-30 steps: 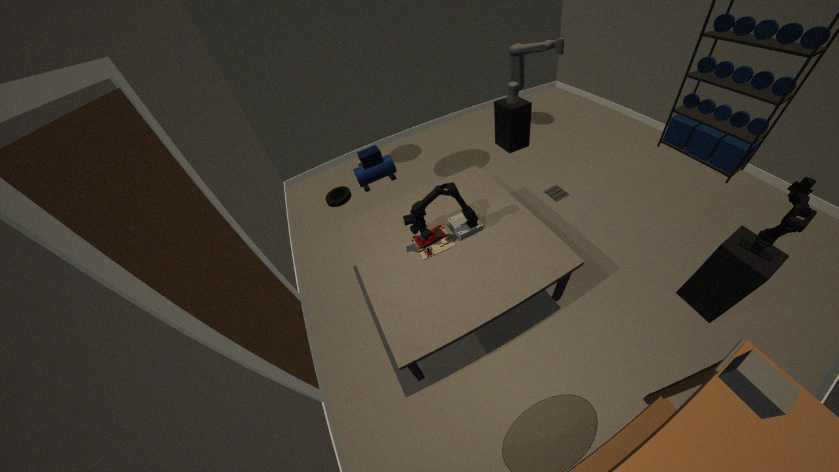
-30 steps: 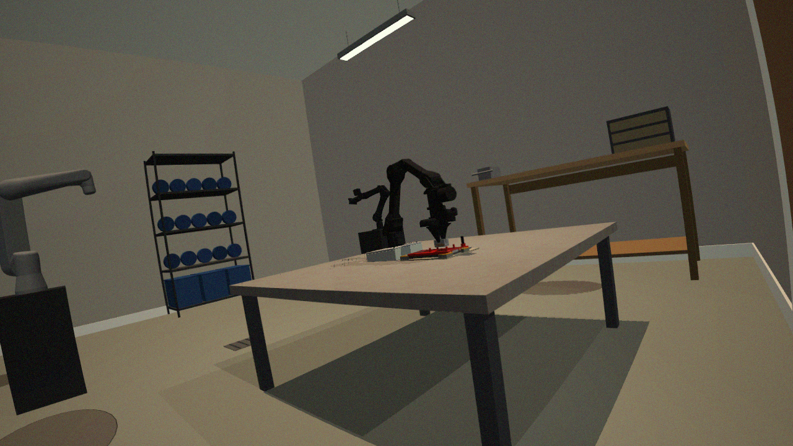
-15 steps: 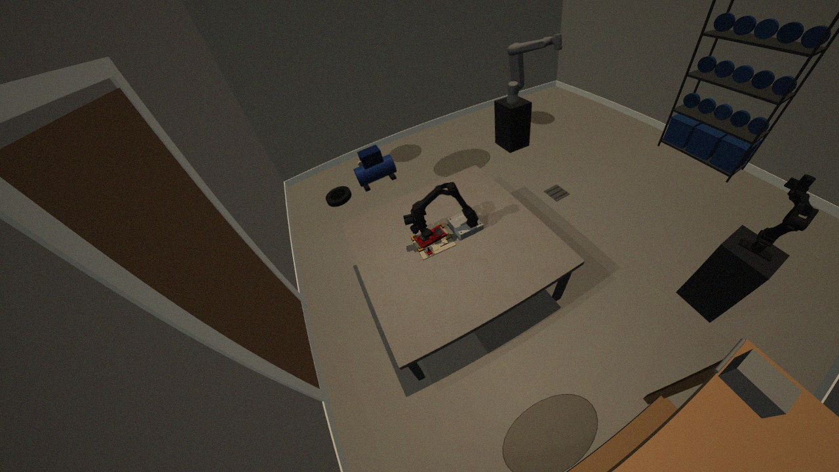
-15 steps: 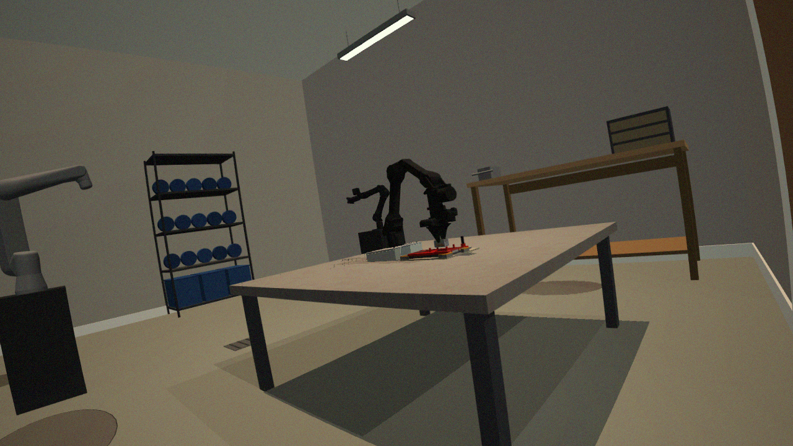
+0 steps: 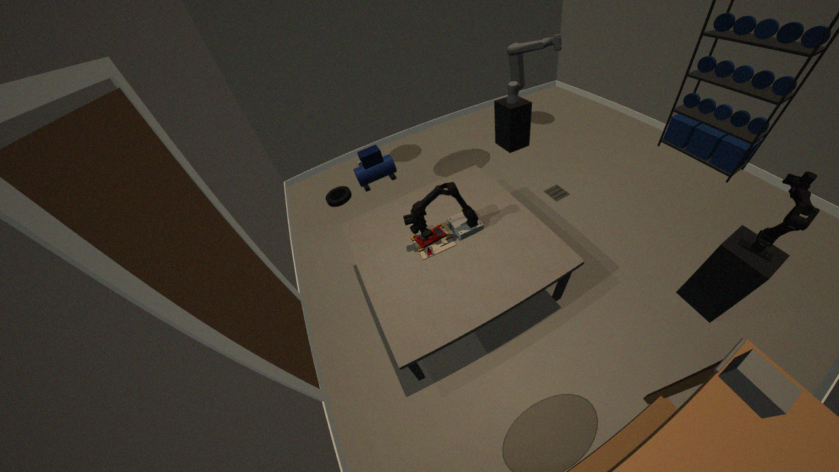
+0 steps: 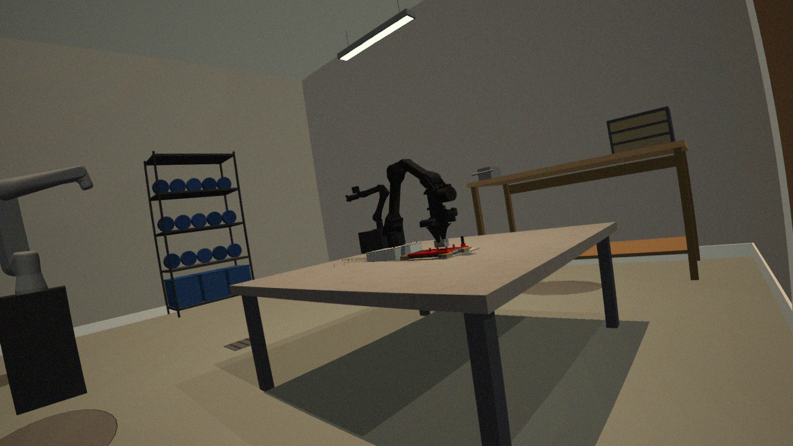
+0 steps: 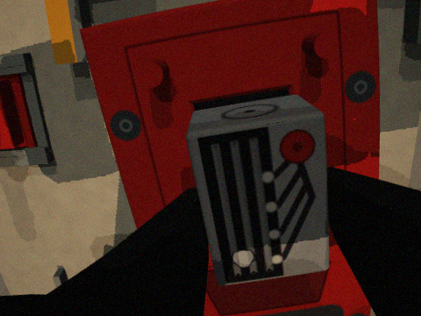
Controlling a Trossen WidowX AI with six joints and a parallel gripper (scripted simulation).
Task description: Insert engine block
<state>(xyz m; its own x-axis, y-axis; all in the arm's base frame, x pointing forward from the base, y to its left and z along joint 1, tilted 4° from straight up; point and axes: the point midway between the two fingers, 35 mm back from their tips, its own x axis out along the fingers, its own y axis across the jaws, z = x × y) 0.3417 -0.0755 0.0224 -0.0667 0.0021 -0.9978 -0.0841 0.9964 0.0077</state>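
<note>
My gripper tip is now 10 mm above the grey engine block.
</note>
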